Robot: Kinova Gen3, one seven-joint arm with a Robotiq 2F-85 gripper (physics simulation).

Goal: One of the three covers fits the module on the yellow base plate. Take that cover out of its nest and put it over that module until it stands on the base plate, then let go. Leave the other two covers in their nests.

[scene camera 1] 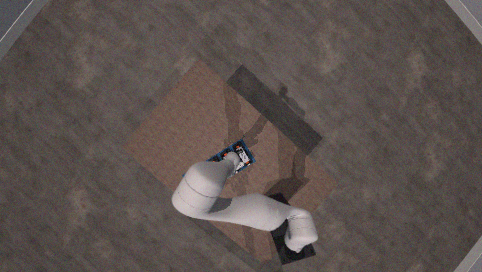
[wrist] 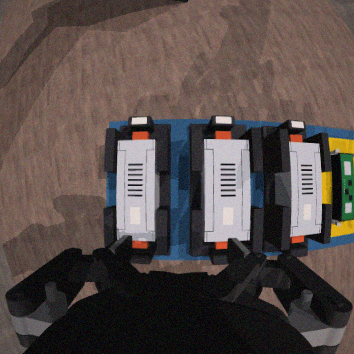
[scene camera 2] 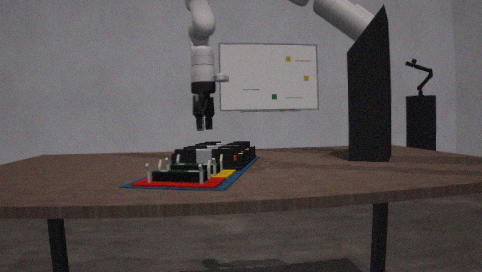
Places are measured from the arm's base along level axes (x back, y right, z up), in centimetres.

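Pixels of known places: gripper, fingertip midpoint: [wrist: 179, 247] [scene camera 2: 205, 130]; arm's base, origin of the base link: [scene camera 2: 370, 34].
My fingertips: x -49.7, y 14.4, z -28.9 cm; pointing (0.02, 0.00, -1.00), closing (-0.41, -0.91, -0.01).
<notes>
Ahead of a thing's pixels: the offset from my fingertips to its top centre. "spot": to the spot under its first point. Level surfaces: height alone.
Three grey covers with orange ends sit in black nests on the blue board [scene camera 2: 242, 170] [wrist: 180, 129]: the left cover {dx +6.7, dy +2.9, dz -4.5 cm} [wrist: 136, 195], the middle cover {dx +2.5, dy -7.0, dz -4.5 cm} [wrist: 227, 192] and the right cover {dx -1.7, dy -17.0, dz -4.5 cm} [wrist: 306, 190]. The yellow base plate {spot: dx +0.6, dy -30.3, dz -8.9 cm} [scene camera 2: 225, 173] [wrist: 341, 145] lies beside the right cover's nest; its green module {spot: dx -5.8, dy -26.5, dz -6.9 cm} [wrist: 346, 187] stands uncovered and is partly cut off in the wrist view. My gripper [scene camera 2: 204, 128] [wrist: 179, 247] is open and empty, pointing down above the nests. In the wrist view its fingertips show near the lower ends of the left and middle covers. The arm hides it in scene camera 1.
A red base plate {dx -7.8, dy -31.7, dz -8.9 cm} [scene camera 2: 175, 183] with another green module {dx -10.0, dy -36.9, dz -6.9 cm} [scene camera 2: 179, 176] and pale posts lies at the board's near end in scene camera 2. A tall dark panel [scene camera 1: 274, 110] [scene camera 2: 370, 100] stands at one side of the brown table {dz -9.5 cm} [scene camera 1: 175, 110] [scene camera 2: 310, 182].
</notes>
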